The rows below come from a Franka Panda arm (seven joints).
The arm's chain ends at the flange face. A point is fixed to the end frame.
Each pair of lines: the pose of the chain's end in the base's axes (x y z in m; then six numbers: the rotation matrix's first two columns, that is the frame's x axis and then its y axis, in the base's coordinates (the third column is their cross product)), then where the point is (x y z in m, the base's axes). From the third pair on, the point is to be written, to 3 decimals.
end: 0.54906 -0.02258 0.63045 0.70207 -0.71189 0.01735 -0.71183 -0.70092 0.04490
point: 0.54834 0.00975 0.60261
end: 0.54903 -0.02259 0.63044 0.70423 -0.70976 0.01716 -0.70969 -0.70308 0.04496
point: 0.54821 0.00974 0.60261
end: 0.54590 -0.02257 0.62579 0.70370 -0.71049 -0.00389 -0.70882 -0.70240 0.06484
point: 0.544 0.010 0.598
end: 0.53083 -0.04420 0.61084 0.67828 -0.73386 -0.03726 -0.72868 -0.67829 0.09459
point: 0.529 -0.012 0.583
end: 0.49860 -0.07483 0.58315 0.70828 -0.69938 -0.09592 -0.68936 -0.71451 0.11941
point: 0.494 -0.042 0.557
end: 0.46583 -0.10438 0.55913 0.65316 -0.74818 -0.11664 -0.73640 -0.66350 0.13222
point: 0.463 -0.071 0.533
